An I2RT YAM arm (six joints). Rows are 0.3 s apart.
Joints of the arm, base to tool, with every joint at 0 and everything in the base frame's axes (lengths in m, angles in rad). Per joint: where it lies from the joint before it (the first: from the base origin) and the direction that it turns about. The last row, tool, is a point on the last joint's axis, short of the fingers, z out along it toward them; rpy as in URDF.
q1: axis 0 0 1 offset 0 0 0.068
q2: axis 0 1 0 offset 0.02 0.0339 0.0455
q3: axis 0 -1 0 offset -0.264 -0.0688 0
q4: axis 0 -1 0 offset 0.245 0.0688 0.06
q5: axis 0 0 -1 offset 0.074 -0.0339 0.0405
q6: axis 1 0 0 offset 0.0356 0 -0.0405
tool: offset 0 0 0 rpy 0 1.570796 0
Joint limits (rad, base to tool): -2.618..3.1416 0..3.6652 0..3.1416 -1.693..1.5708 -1.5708..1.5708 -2.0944..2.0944
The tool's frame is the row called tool.
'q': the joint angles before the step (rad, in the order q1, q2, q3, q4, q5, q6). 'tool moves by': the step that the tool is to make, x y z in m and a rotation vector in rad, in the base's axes. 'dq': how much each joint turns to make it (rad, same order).
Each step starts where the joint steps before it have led.
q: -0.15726, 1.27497, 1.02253, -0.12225, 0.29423, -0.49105
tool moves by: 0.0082, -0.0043, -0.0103, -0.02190, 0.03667, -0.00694
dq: -0.00875, 0.04066, -0.00215, 0.01819, 0.00871, -0.02737
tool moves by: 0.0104, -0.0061, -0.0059, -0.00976, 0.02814, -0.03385
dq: -0.01071, 0.05137, 0.02492, 0.00168, 0.02697, -0.00416
